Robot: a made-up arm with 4 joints.
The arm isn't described. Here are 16 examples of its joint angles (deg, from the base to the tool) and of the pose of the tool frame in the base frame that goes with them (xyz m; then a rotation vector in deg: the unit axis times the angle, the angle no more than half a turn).
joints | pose
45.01 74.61 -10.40 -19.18 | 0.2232 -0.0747 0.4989 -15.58 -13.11 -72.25
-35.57 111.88 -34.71 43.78 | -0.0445 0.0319 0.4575 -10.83 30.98 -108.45
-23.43 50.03 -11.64 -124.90 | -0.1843 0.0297 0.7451 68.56 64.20 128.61
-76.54 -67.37 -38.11 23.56 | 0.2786 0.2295 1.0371 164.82 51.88 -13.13
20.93 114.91 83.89 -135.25 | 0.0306 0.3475 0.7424 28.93 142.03 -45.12
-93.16 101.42 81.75 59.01 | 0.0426 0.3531 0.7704 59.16 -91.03 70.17
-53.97 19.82 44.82 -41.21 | -0.0980 0.0734 0.6740 -72.21 33.26 -132.58
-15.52 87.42 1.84 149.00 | -0.1462 0.2555 0.7213 21.62 110.47 -8.03
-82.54 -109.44 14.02 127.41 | -0.1356 0.2937 0.8739 88.38 -27.12 95.73
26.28 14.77 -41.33 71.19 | -0.1535 0.2817 0.7624 52.43 98.33 20.86
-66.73 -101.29 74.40 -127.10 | -0.0560 0.0016 0.6007 -10.63 8.95 -177.60
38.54 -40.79 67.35 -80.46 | 0.2776 0.0065 0.6568 -17.77 -19.90 -49.92
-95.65 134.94 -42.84 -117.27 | -0.1301 0.3734 0.9014 87.89 77.23 30.81
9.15 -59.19 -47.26 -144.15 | -0.2364 0.1331 0.7690 -78.84 73.96 -108.99
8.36 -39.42 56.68 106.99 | -0.1145 0.0169 0.9085 1.60 120.48 69.17
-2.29 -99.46 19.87 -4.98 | -0.0795 0.2501 0.8968 49.66 115.21 6.19
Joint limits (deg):
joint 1: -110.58..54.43
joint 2: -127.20..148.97
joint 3: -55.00..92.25
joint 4: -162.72..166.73
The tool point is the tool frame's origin. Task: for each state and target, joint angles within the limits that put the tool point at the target. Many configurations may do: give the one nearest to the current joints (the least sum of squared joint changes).
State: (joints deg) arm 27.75 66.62 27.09 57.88
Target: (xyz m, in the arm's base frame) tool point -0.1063 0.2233 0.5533
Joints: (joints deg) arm 10.41 49.63 -7.21 67.50
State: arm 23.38 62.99 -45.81 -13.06
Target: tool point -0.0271 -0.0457 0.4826
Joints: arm -14.37 71.29 -23.38 -31.22
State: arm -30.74 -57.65 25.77 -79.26
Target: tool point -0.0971 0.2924 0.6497
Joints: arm -15.24 -61.03 -10.46 -88.01
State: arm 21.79 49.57 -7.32 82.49
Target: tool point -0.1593 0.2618 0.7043
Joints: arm 15.62 28.40 -20.40 87.02
